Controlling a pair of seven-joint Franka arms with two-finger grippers.
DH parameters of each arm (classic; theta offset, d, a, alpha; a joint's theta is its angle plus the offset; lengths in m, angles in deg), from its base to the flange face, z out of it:
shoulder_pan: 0 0.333 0 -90
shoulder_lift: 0 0 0 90
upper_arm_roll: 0 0.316 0.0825 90
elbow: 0 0 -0.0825 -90
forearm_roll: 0 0.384 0 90
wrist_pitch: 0 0 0.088 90
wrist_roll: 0 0.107 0 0
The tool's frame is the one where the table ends.
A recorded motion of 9 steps. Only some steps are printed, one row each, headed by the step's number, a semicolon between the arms.
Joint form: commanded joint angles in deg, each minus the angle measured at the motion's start. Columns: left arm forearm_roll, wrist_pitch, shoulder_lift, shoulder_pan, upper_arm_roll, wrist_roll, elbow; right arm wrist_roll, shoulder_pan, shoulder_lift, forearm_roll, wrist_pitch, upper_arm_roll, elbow.
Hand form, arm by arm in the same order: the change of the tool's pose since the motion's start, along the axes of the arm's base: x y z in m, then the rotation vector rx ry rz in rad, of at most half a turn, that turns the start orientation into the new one. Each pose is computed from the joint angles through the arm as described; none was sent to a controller.
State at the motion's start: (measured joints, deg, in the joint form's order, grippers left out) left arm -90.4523 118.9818 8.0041 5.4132 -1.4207 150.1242 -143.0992; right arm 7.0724 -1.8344 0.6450 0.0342 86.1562 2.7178 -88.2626
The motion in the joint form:
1: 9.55 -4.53 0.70 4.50 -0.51 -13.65 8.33; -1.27 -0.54 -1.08 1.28 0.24 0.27 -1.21
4: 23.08 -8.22 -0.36 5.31 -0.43 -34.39 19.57; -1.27 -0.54 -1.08 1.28 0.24 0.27 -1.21
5: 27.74 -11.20 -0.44 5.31 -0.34 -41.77 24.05; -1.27 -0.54 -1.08 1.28 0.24 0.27 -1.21
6: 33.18 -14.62 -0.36 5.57 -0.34 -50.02 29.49; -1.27 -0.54 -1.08 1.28 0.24 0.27 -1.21
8: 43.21 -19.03 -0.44 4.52 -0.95 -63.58 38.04; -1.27 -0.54 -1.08 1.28 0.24 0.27 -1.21
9: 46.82 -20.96 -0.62 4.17 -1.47 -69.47 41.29; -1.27 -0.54 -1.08 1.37 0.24 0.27 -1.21
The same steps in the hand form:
1: 0.0456 0.0284 0.0423 -0.0310 0.0818 -0.0137; -0.0055 0.0001 0.0009 0.0225 -0.0019 0.0178
4: 0.0949 0.0408 0.1200 0.0371 0.2182 -0.0430; -0.0055 0.0001 0.0009 0.0225 -0.0019 0.0178
5: 0.1088 0.0408 0.1501 0.0624 0.2753 -0.0611; -0.0055 0.0001 0.0009 0.0225 -0.0019 0.0178
6: 0.1225 0.0435 0.1853 0.1076 0.3404 -0.0685; -0.0055 0.0001 0.0009 0.0225 -0.0019 0.0178
8: 0.1380 0.0321 0.2416 0.2384 0.4444 -0.0645; -0.0055 0.0001 0.0009 0.0225 -0.0019 0.0178
9: 0.1411 0.0254 0.2647 0.2884 0.4911 -0.0458; -0.0055 0.0003 0.0009 0.0240 -0.0019 0.0178

